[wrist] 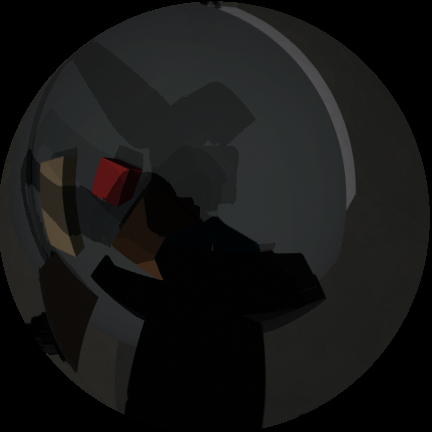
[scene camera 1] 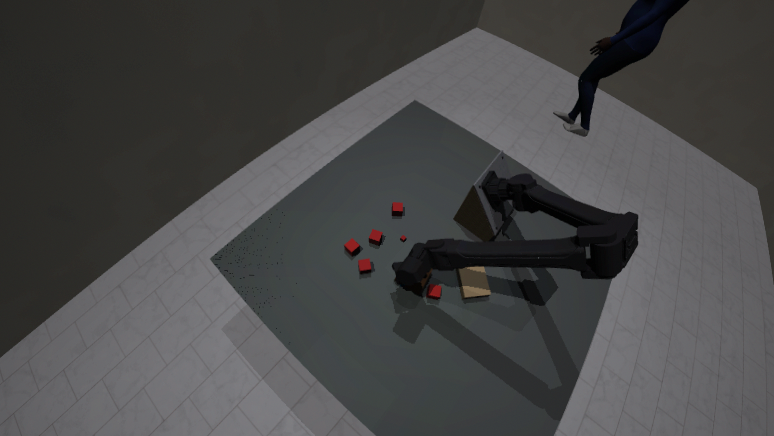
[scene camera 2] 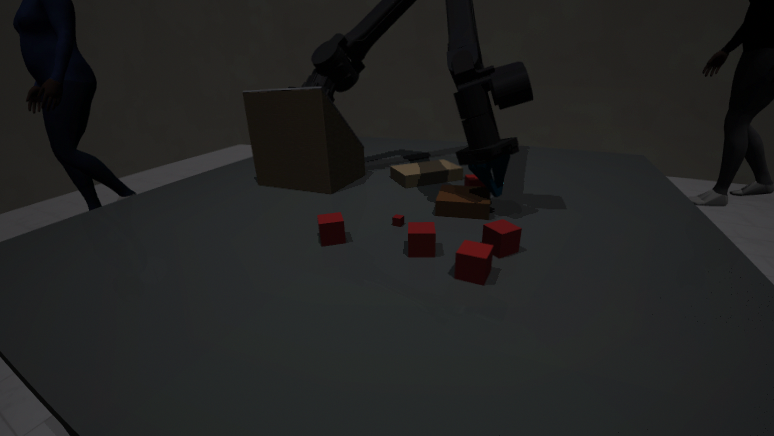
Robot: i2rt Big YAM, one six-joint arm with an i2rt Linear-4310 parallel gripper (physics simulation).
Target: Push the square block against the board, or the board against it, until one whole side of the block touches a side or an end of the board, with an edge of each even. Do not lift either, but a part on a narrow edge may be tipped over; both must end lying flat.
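Seen in the pictures: gripper, fingertip midpoint: (wrist: pixel 214 221) (scene camera 1: pixel 400 285) (scene camera 2: pixel 498 196); arm's base, origin of the base link: (scene camera 1: pixel 491 189) (scene camera 2: pixel 310 109).
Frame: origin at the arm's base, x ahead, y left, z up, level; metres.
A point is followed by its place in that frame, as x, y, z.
Note:
The brown square block (scene camera 2: pixel 461 201) {0.380, -0.118, -0.155} (wrist: pixel 136 238) {0.363, -0.045, -0.155} lies flat on the dark table (scene camera 1: pixel 335 140). In scene camera 1 my wrist hides most of it. The tan board (scene camera 1: pixel 473 282) {0.280, 0.123, -0.155} (scene camera 2: pixel 425 172) {0.266, 0.058, -0.155} (wrist: pixel 53 200) {0.277, 0.106, -0.155} lies flat a little beyond it, with a narrow gap between them. My gripper (scene camera 1: pixel 412 285) {0.444, -0.087, -0.149} (scene camera 2: pixel 495 185) {0.444, -0.087, -0.149} (wrist: pixel 214 221) {0.444, -0.087, -0.149} is shut and empty. Its tips are low, close to the table, right beside the block's far right corner. A red cube (scene camera 1: pixel 435 291) {0.393, 0.024, -0.147} (scene camera 2: pixel 472 179) {0.385, 0.000, -0.147} (wrist: pixel 114 181) {0.397, 0.014, -0.147} sits close to the tips, between the block and the board's end.
Several red cubes (scene camera 1: pixel 364 265) {0.462, -0.228, -0.147} (scene camera 2: pixel 473 261) {0.429, -0.332, -0.154} and one tiny one (scene camera 2: pixel 398 219) {0.280, -0.191, -0.173} lie scattered on the near side of the block. A large brown wedge box (scene camera 1: pixel 475 214) {0.078, -0.002, -0.075} (scene camera 2: pixel 294 140) {-0.016, -0.058, -0.064} stands at the arm's base. People (scene camera 1: pixel 598 65) (scene camera 2: pixel 58 97) (scene camera 2: pixel 747 103) walk on the tiled floor around the table.

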